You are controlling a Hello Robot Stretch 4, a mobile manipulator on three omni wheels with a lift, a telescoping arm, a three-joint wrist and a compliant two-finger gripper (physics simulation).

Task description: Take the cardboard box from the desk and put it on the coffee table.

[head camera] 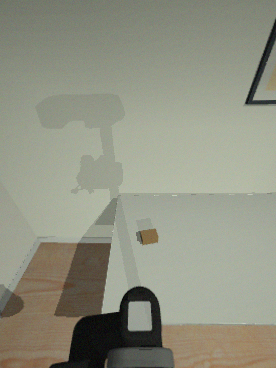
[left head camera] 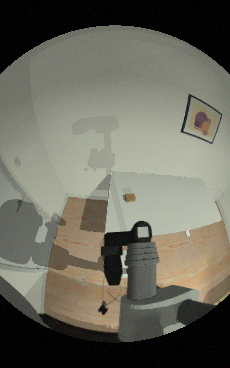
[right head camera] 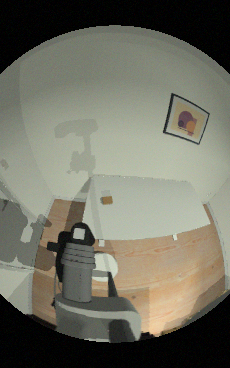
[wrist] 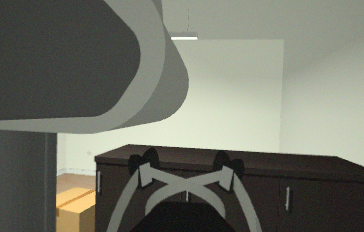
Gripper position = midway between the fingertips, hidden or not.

Note:
In view: the gripper [wrist: 186, 162], a dark cabinet [wrist: 278, 184] and a white desk [head camera: 205, 269].
The white desk shows as well in the left head camera view [left head camera: 170, 204] and in the right head camera view [right head camera: 141, 208].

